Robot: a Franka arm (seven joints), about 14 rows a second.
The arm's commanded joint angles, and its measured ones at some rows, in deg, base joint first. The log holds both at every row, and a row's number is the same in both.
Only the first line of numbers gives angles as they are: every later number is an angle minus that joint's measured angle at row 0.
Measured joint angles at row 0:
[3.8 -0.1 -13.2 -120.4 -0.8 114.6 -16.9]
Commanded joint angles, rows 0 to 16:
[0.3 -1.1 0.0 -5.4 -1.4 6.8 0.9]
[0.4 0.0 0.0 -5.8 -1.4 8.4 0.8]
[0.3 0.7 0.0 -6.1 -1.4 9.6 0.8]
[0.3 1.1 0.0 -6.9 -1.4 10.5 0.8]
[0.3 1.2 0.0 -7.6 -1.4 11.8 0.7]
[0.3 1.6 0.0 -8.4 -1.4 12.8 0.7]
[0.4 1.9 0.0 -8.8 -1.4 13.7 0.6]
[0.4 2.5 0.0 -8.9 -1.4 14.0 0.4]
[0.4 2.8 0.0 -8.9 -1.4 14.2 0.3]
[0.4 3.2 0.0 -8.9 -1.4 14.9 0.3]
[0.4 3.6 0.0 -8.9 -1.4 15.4 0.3]
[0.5 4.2 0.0 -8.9 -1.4 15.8 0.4]
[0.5 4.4 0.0 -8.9 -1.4 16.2 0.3]
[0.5 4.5 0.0 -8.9 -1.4 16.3 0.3]
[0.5 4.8 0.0 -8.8 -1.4 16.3 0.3]
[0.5 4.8 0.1 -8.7 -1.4 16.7 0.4]
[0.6 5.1 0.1 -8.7 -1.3 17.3 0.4]
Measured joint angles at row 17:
[0.2 4.9 0.1 -8.6 -0.1 15.9 -0.1]
